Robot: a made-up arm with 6 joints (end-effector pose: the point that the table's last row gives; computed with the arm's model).
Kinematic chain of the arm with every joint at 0, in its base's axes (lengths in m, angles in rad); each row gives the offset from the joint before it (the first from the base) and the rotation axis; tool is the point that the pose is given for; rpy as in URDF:
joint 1: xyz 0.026 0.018 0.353 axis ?
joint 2: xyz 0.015 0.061 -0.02 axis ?
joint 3: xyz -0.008 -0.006 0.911 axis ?
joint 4: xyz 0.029 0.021 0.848 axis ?
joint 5: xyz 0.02 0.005 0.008 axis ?
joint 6: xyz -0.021 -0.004 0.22 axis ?
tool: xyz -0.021 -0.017 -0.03 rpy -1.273 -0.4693 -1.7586
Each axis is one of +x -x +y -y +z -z.
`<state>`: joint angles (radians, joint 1 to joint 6).
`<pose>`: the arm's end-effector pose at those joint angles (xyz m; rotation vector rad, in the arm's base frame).
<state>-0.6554 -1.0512 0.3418 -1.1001 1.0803 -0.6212</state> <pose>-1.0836 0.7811 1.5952 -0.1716 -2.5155 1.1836</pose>
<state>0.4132 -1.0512 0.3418 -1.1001 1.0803 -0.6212</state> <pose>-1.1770 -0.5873 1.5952 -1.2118 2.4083 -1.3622</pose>
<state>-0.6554 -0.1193 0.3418 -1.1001 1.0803 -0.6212</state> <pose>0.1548 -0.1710 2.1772 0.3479 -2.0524 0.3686</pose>
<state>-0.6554 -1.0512 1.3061 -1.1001 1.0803 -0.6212</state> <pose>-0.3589 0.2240 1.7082 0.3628 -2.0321 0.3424</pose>
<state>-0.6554 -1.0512 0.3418 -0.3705 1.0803 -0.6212</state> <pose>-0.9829 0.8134 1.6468 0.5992 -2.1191 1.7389</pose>
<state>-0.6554 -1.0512 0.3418 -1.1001 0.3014 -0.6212</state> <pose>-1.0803 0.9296 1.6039 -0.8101 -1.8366 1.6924</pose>
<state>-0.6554 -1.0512 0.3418 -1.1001 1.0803 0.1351</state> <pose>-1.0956 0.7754 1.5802 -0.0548 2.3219 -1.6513</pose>
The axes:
joint 1: +z
joint 2: +y
joint 3: +y
joint 4: +z
joint 5: +y
joint 6: +z

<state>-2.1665 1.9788 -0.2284 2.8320 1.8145 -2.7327</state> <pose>-0.8275 -1.4463 0.0051 0.5659 -1.5550 1.8171</pose>
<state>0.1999 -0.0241 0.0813 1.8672 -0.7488 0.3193</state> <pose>0.1625 -0.0025 2.2078 -0.3838 -0.4116 0.1624</pose>
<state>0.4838 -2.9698 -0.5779 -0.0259 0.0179 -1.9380</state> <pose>0.2072 0.2294 -1.5367 1.4347 0.9055 0.6430</pose>
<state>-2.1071 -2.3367 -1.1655 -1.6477 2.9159 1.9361</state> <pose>0.2504 0.3624 -0.9356 -1.6879 -0.3904 -0.4830</pose>
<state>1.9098 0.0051 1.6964 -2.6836 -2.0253 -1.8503</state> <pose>-0.3230 0.6671 0.9852 1.1583 -0.4424 -0.8401</pose>
